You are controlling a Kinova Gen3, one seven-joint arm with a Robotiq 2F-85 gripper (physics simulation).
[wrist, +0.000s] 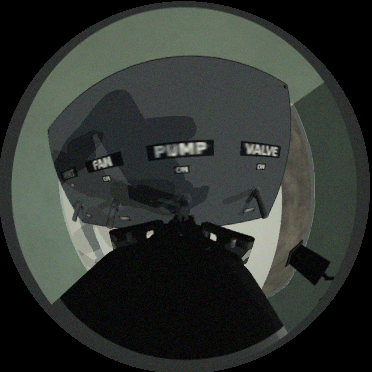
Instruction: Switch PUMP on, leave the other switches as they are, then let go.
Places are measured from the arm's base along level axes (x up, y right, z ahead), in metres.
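Pixels of known places: gripper, fingertip midpoint: [183, 217].
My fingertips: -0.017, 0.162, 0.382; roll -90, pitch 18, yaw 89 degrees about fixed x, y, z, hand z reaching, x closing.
For each thing: its middle in the pictures, then the offset to it from my fingertips, as dx, dy, dz.
- dark grey switch panel, body centre: [148, 158] -0.030, -0.034, +0.112
- PUMP label, body centre: [179, 149] +0.033, +0.023, +0.091
- PUMP switch, body centre: [184, 205] +0.025, +0.009, +0.023
- FAN switch, body centre: [111, 214] +0.019, -0.111, +0.035
- VALVE switch, body centre: [260, 204] +0.019, +0.124, -0.014
- VENT switch, body centre: [76, 211] +0.019, -0.229, +0.060
The dark grey switch panel [170, 90] faces the camera. The PUMP label [180, 149] is at its middle, with a small ON mark below. The base of the PUMP switch [184, 201] shows just above my fingertips; its lever is largely hidden in shadow and behind the fingers, so its position is unclear. My gripper [183, 217] is shut and empty, its tips at or very close to the PUMP lever. The FAN switch [113, 212] on the left and the VALVE switch [260, 202] on the right point down, towards their lower marks.
The VENT switch [77, 211] stands at the far left of the panel, also pointing down. A brown surface [299, 200] shows to the right, with a black box-like object [309, 263] at the lower right. The panel's lower edge is close to the fingers.
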